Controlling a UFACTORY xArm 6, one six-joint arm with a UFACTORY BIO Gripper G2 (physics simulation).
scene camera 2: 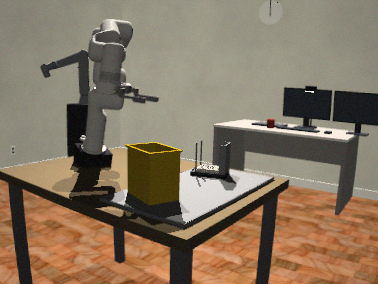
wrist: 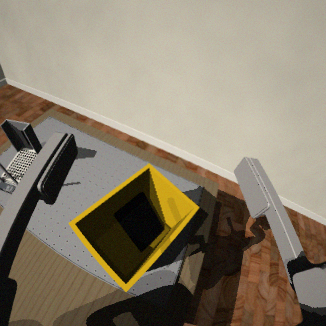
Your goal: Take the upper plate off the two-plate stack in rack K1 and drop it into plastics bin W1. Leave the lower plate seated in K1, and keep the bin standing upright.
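Frame: origin at the arm's base, x back, y right, z up, level; millimetres.
Seen in the pictures: hand at its tool point: [scene camera 2: 145,99] [wrist: 164,178]; arm's base at its link origin: [scene camera 2: 93,148].
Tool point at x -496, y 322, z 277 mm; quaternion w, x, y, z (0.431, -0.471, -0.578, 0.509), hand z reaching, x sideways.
Observation:
Offsets run from my tool point to a thing's top centre. "spot": to the spot under its first point. Level surfaces: height alone.
Bin W1 @[dx -26, dy -9, dz -168 mm] [scene camera 2: 153,175] [wrist: 181,201] is a yellow, open-topped box standing upright. In the wrist view a black rectangular plate [wrist: 140,221] shows deep inside it. Rack K1 @[dx -97, dy -409, dz -200 mm] [scene camera 2: 225,159] [wrist: 31,136] has a dark base and tall uprights. A pale plate with a grid of holes @[spot: dx -89, dy -394, dz -317 mm] [scene camera 2: 207,168] [wrist: 21,166] sits low in the rack; in the wrist view my left finger is close in front of it. My gripper [scene camera 2: 151,99] [wrist: 156,167] is open and empty, high above the table, with the bin below and between the fingers in the wrist view.
The bin and rack stand on a grey perforated board @[dz -348 mm] [scene camera 2: 235,184] [wrist: 102,172] on the wooden table @[dz -361 mm] [scene camera 2: 30,172] [wrist: 55,280]. The rack is beyond the bin in scene camera 2. A white desk [scene camera 2: 235,126] with monitors and a red mug [scene camera 2: 270,123] stands behind at the right.

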